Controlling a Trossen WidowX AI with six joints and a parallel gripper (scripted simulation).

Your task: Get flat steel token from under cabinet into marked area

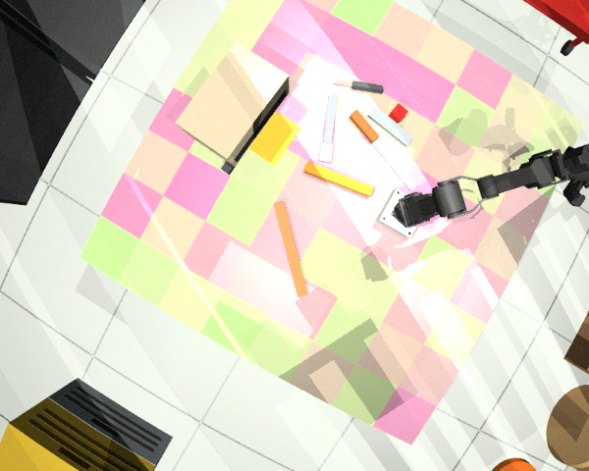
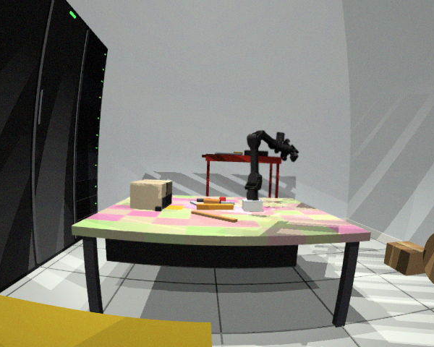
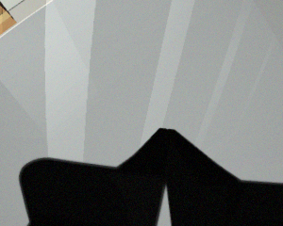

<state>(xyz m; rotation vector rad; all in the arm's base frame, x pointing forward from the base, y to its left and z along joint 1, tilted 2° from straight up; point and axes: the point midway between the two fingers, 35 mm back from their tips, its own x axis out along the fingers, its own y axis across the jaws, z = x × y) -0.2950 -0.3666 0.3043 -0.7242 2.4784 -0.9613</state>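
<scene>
Now: gripper tip 530 mm short of the red cube, 360 mm above it and 140 mm to the right of it. Also, from my gripper tip: orange bar: 530 mm ahead, 440 mm to the left, 360 mm below; then dark screwdriver: 690 mm ahead, 360 mm below, 160 mm to the left; then grey bar: 520 mm ahead, 370 mm below, 190 mm to the left.
</scene>
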